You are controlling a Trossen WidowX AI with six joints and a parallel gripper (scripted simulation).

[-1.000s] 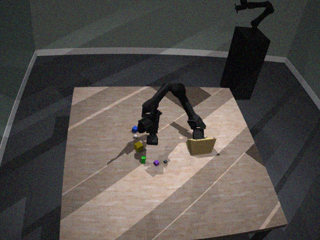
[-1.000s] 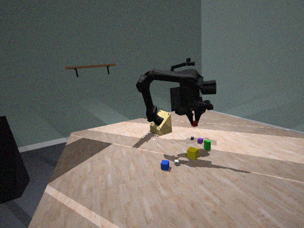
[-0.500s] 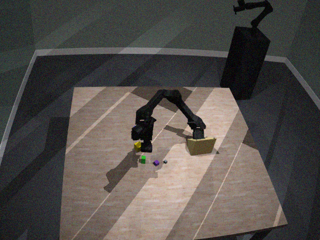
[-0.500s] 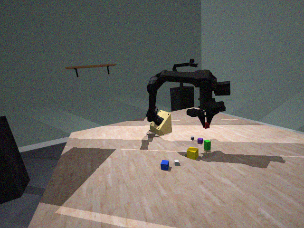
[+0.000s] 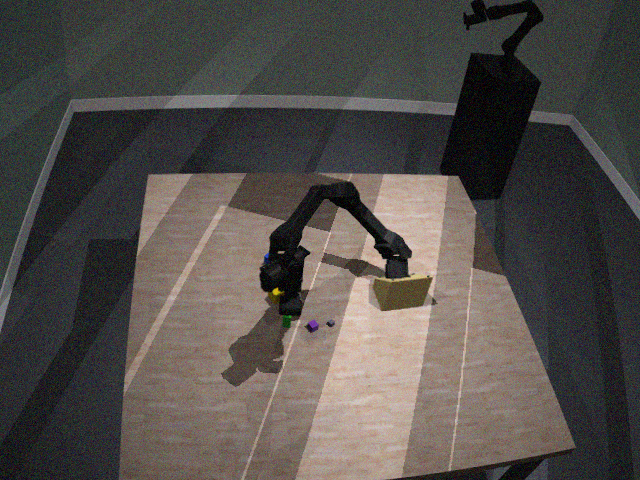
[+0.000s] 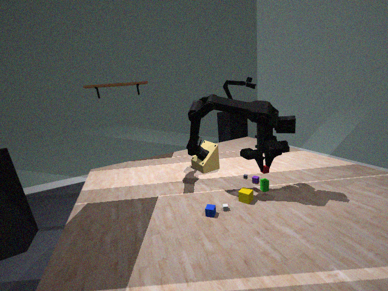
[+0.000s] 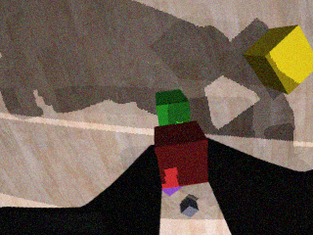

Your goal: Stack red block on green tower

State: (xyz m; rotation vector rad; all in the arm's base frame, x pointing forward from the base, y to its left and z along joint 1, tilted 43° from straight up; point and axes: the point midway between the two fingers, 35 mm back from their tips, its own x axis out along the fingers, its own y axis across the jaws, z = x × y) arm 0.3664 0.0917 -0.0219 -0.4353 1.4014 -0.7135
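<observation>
Right now the purple cube is 8 cm below my gripper tip, 8 cm behind it and 2 cm to the left of it. Also, from my gripper tip: dark cube 13 cm behind, 8 cm below, 2 cm to the left; red cube 1 cm above; yellow cube 11 cm to the right, 7 cm below, 1 cm ahead.
</observation>
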